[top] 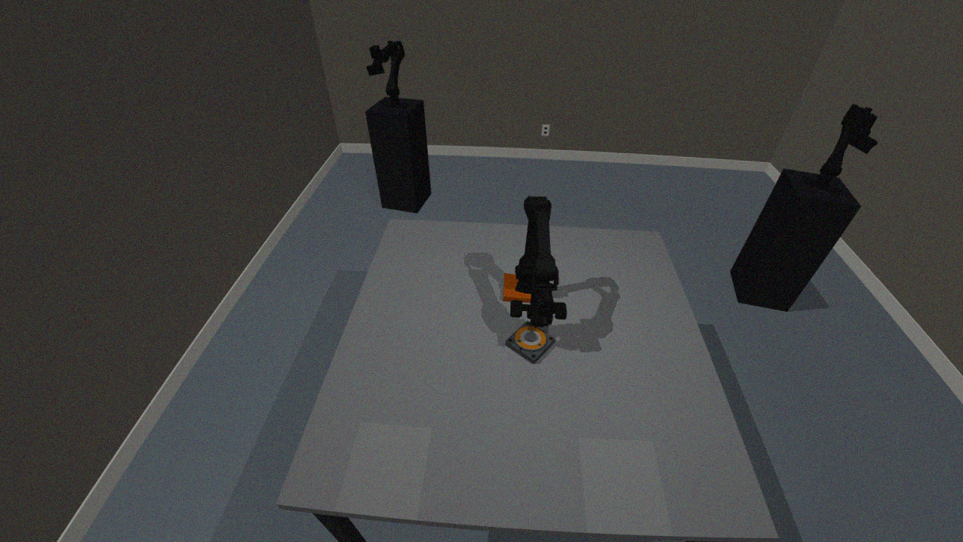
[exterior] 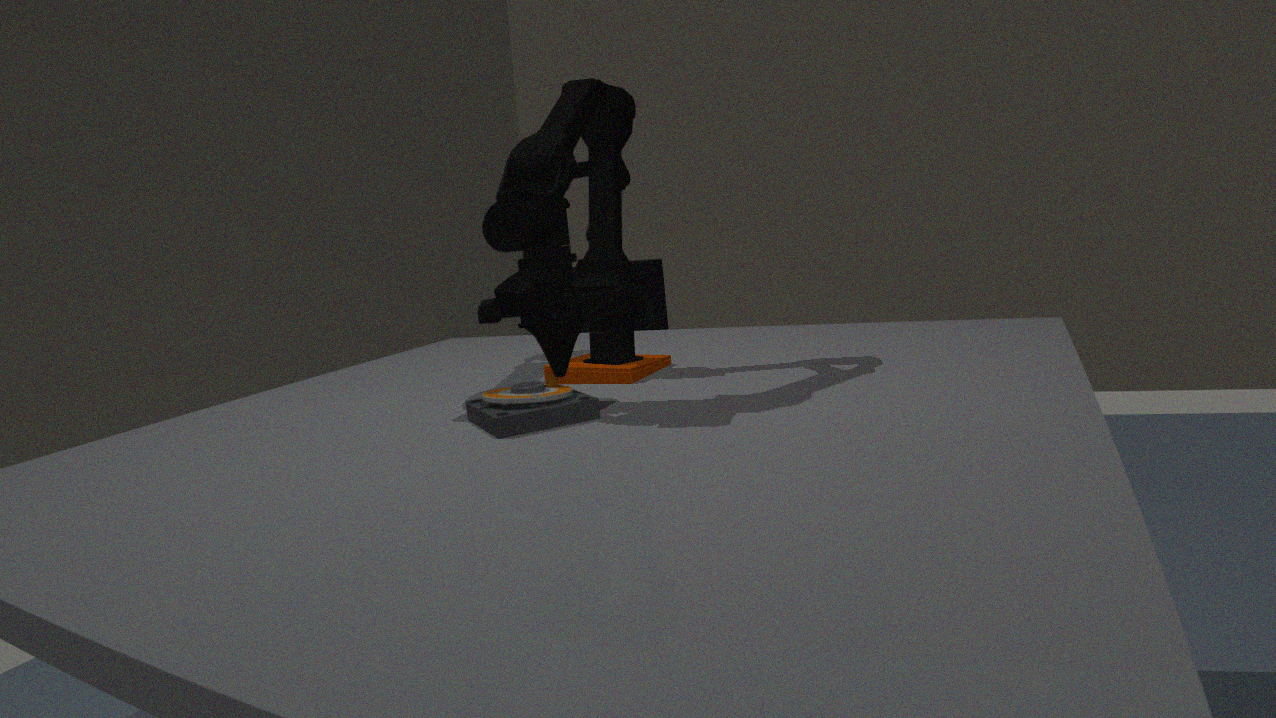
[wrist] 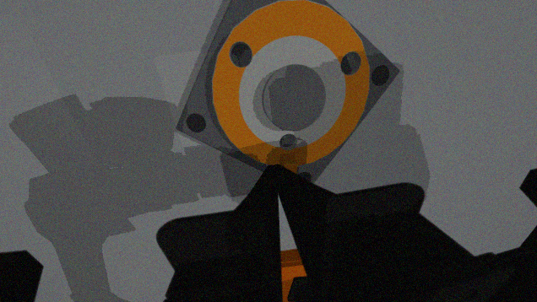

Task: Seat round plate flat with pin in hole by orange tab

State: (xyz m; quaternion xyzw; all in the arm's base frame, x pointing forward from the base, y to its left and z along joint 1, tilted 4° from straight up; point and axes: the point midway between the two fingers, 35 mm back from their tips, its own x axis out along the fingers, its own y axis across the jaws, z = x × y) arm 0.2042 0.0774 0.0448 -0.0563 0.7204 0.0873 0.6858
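My gripper tip is now 5 cm short of the base, 2 cm above it and 1 cm to the left of it.
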